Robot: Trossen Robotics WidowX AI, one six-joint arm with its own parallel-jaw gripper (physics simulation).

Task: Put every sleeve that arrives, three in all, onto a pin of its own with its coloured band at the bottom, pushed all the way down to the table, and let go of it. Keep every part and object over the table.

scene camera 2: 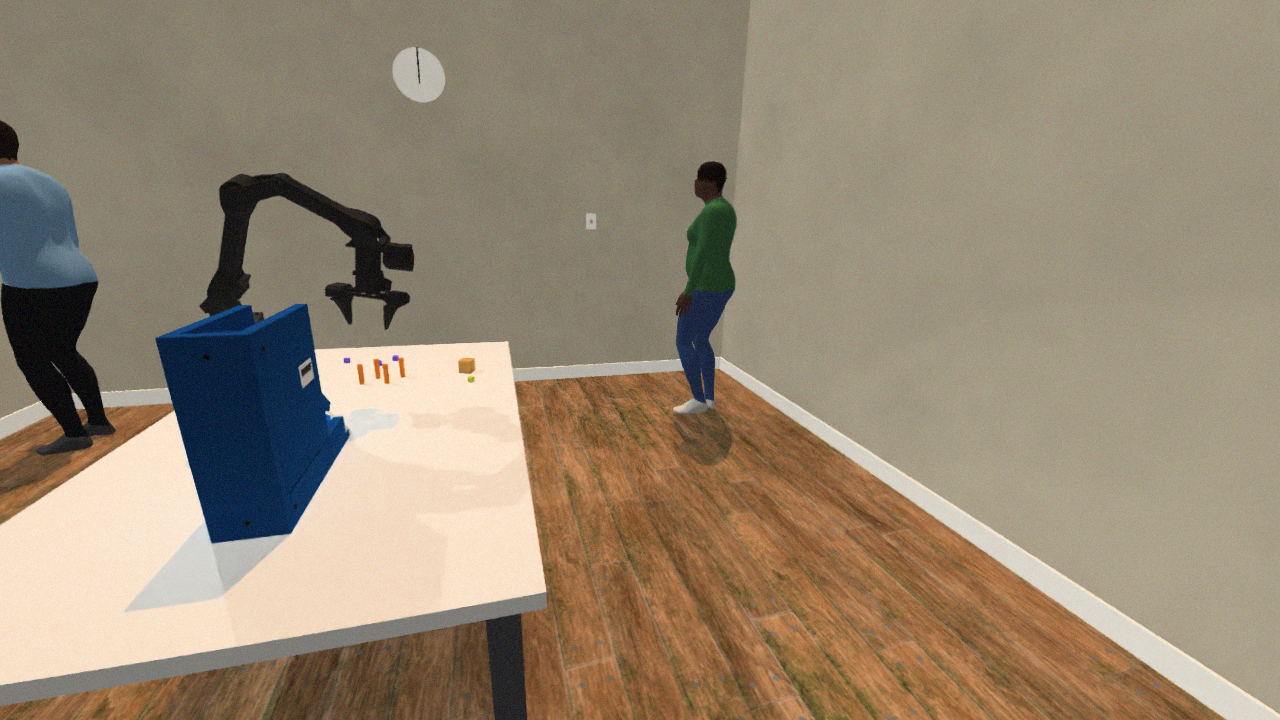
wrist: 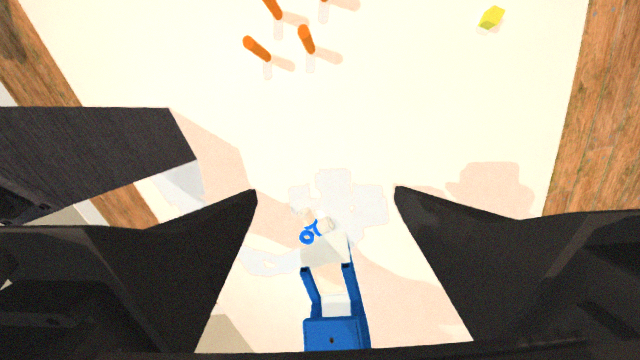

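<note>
Several upright orange pins stand bare on the table. Two pale sleeves, one on the left and one on the right, lie close together at the mouth of the blue dispenser in the wrist view. Blue bands show at their lower left ends; how the sleeves touch is hard to tell. My gripper is open and empty, high above the table; in the wrist view the sleeves appear between and slightly below its fingertips. A third sleeve cannot be made out.
An orange box and a small yellow-green block are right of the pins. Small purple blocks lie near the pins. The tall dispenser stands on the near side. Two people stand off the table, one in green, one in light blue.
</note>
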